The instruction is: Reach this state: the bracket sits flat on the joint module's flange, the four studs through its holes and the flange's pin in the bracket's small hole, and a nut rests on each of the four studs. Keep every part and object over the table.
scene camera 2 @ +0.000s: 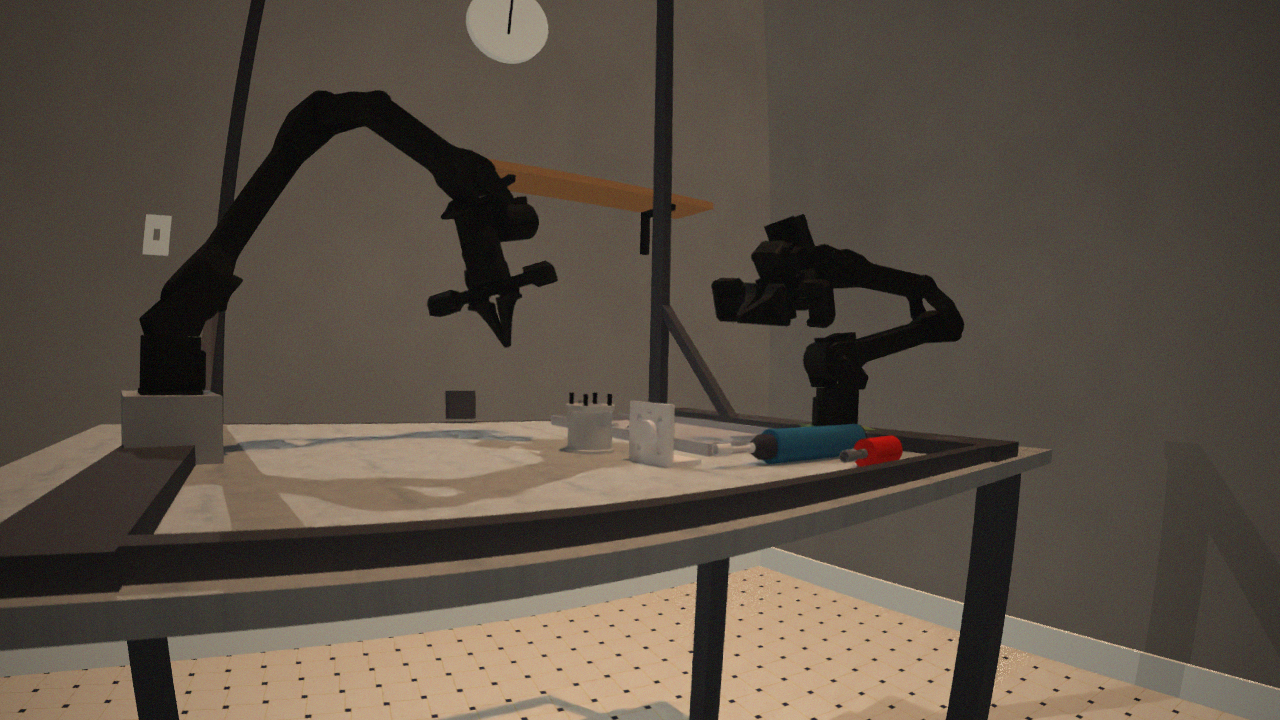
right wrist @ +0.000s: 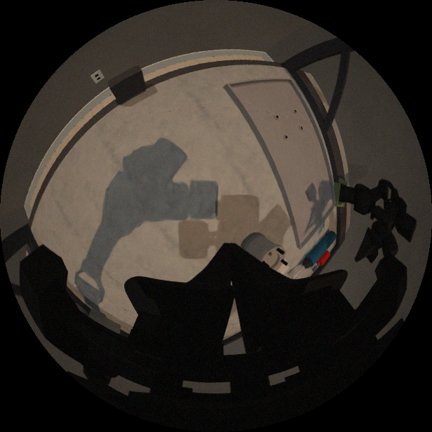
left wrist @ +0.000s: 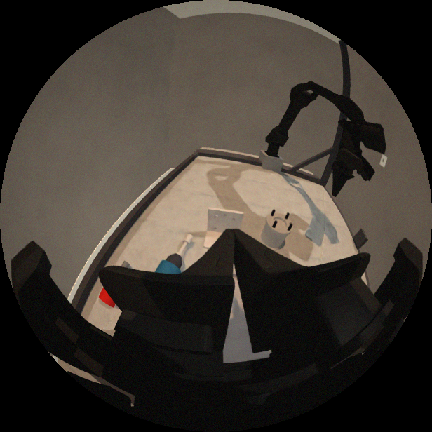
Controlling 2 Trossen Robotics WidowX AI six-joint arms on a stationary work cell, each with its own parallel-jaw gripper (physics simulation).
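Places are measured from the left arm's base along level axes (x back, y up, z left), in metres.
Pixels of known places: left gripper, fingertip midpoint: (scene camera 2: 738, 319); right gripper, fingertip midpoint: (scene camera 2: 507, 347); right arm's base at its link origin: (scene camera 2: 169, 393).
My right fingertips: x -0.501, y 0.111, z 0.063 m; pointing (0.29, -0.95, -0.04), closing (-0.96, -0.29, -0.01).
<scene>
For each thing: its top centre in the pictures, then the offset to it from my right fingertips. "*": a spot on its surface instead.
- joint module at its top centre: (scene camera 2: 590, 393) dx +0.127, dy -0.058, dz +0.085 m
- bracket at its top centre: (scene camera 2: 664, 402) dx +0.217, dy -0.062, dz +0.164 m
- blue-handled tool at a spot on its surface: (scene camera 2: 810, 442) * dx +0.393, dy -0.108, dz +0.162 m
- red-handled tool at its top centre: (scene camera 2: 869, 438) dx +0.454, dy -0.098, dz +0.201 m
The joint module (scene camera 2: 589, 429) (left wrist: 274, 237) (right wrist: 262, 246), a light grey cylinder, stands upright, four black studs pointing up from its flange. The bracket (scene camera 2: 651, 434) (left wrist: 225, 220), a pale L-shape, stands beside it with its holed plate upright and its other plate on the table, apart from the studs. Several small nuts (right wrist: 285, 137) lie in the shallow tray (right wrist: 300, 175). My left gripper (left wrist: 231, 234) (right wrist: 355, 260) is shut and empty, raised on the right in the scene view and pointing inward. My right gripper (scene camera 2: 507, 343) (right wrist: 228, 248) (left wrist: 333, 195) is shut and empty, high above the table, left of the module.
A blue-handled tool (scene camera 2: 810, 442) (left wrist: 168, 267) (right wrist: 320, 248) lies right of the bracket in the scene view. A red-handled tool (scene camera 2: 879, 450) (left wrist: 107, 297) (right wrist: 324, 258) lies next to it, near the front edge. A dark box (right wrist: 127, 85) is at the table's far edge. A frame post (scene camera 2: 661, 223) rises behind the table.
</scene>
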